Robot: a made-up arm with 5 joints.
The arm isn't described. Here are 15 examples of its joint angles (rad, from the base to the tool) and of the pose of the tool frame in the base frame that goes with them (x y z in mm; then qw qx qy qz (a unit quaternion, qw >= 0)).
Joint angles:
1: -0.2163 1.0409 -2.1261 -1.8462 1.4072
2: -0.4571 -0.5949 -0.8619 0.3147 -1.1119
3: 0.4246 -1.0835 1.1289 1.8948 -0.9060
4: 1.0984 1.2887 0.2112 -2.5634 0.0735
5: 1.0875 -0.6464 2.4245 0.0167 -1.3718
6: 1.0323 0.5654 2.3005 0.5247 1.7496
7: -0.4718 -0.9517 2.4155 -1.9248 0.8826
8: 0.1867 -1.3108 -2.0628 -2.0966 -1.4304
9: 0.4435 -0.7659 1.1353 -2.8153 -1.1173
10: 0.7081 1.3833 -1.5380 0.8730 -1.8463
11: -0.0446 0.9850 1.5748 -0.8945 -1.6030
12: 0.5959 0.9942 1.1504 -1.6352 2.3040
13: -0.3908 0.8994 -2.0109 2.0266 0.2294
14: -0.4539 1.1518 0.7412 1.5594 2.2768
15: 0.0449 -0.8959 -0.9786 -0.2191 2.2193
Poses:
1: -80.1 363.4 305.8 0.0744 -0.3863 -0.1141 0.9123
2: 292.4 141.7 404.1 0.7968 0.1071 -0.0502 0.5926
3: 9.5 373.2 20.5 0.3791 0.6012 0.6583 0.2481
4: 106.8 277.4 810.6 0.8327 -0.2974 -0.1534 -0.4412
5: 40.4 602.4 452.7 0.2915 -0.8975 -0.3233 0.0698
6: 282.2 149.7 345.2 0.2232 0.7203 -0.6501 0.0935
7: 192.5 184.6 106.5 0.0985 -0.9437 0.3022 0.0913
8: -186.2 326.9 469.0 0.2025 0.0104 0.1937 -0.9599
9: 140.3 162.1 35.1 0.3275 -0.1926 0.8679 0.3199
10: 33.3 213.4 602.5 0.3369 -0.0077 0.6614 -0.6701
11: 194.2 337.1 14.7 0.4080 0.8908 0.1999 0.0039
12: 21.3 309.0 219.2 0.2702 0.3028 -0.7693 -0.4933
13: 345.1 -0.8 352.7 0.9927 0.0838 0.0562 0.0660
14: 291.5 291.2 280.7 0.0320 -0.8265 0.0412 -0.5605
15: 8.3 -9.6 168.3 0.5654 0.2926 0.6936 -0.3369
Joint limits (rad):
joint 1: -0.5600..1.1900
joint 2: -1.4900..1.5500
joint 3: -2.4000..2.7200
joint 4: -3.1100..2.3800
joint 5: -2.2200..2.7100
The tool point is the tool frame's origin. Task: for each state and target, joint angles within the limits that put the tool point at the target. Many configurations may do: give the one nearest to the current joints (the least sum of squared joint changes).
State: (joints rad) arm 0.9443 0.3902 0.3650 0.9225 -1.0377
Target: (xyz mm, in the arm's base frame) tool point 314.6 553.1 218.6
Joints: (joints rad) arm 0.5733 0.7035 0.3117 1.1451 -0.6513
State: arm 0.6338 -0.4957 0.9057 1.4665 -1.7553
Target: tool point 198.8 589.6 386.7
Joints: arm 1.0814 -0.4242 1.3063 1.5250 -1.6645
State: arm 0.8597 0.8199 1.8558 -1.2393 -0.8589
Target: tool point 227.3 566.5 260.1
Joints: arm 0.8619 0.7367 2.0581 -1.3385 -1.1989
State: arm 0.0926 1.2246 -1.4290 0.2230 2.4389
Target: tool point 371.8 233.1 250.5
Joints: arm -0.0109 1.1202 -1.3964 0.2175 2.3077
